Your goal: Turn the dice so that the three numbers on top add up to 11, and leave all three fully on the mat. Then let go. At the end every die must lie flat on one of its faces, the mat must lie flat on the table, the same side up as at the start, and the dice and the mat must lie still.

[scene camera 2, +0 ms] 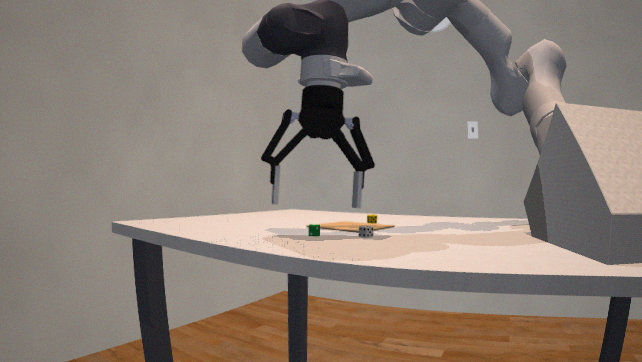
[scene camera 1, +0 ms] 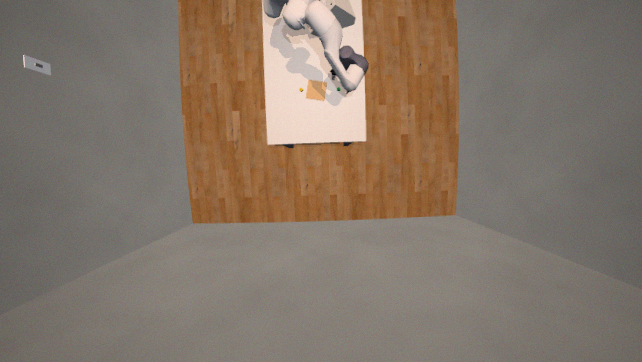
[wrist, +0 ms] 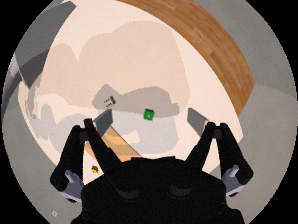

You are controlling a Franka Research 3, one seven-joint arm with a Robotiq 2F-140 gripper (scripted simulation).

Observation:
I see my gripper (scene camera 2: 316,206).
My gripper also shows in the wrist view (wrist: 150,115).

